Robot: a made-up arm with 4 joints.
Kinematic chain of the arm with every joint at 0, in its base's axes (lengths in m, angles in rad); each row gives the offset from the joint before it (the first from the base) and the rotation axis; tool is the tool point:
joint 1: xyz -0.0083 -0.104 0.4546 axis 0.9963 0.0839 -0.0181
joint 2: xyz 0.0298 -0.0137 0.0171 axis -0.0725 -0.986 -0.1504
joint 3: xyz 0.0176 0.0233 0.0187 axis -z
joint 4: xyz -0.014 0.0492 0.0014 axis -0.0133 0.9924 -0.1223
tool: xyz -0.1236 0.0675 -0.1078
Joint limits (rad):
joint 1: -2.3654..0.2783
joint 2: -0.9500..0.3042
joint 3: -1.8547..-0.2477
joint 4: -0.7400..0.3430
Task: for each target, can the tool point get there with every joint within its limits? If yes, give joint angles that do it. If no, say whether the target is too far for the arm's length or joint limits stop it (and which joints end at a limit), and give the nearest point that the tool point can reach.
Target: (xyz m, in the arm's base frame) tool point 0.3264 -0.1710 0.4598
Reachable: no: too far | nearest point 0.0502 -0.2685 0.4736 | short by 0.293 m
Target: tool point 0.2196 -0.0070 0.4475
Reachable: no: joint limits stop it (at a limit: joint 1, joint 2, joint 3, joint 4) | nearest point 0.0224 0.0347 0.3514 | short by 0.223 m
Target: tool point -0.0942 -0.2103 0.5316
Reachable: yes | joints -1.1960 -0.2075 -1.5346 -0.1124
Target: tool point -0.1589 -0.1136 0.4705
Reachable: yes | joints -1.1148 -0.7089 -0.9594 -0.3064
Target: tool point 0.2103 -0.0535 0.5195
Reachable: no: joint limits stop it (at a limit: joint 1, joint 2, joint 3) | nearest point -0.0114 -0.1103 0.6186 | short by 0.249 m
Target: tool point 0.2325 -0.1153 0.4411
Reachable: no: joint limits stop it (at a limit: joint 2, joint 3, joint 4) | nearest point 0.0485 -0.2630 0.4063 | short by 0.238 m
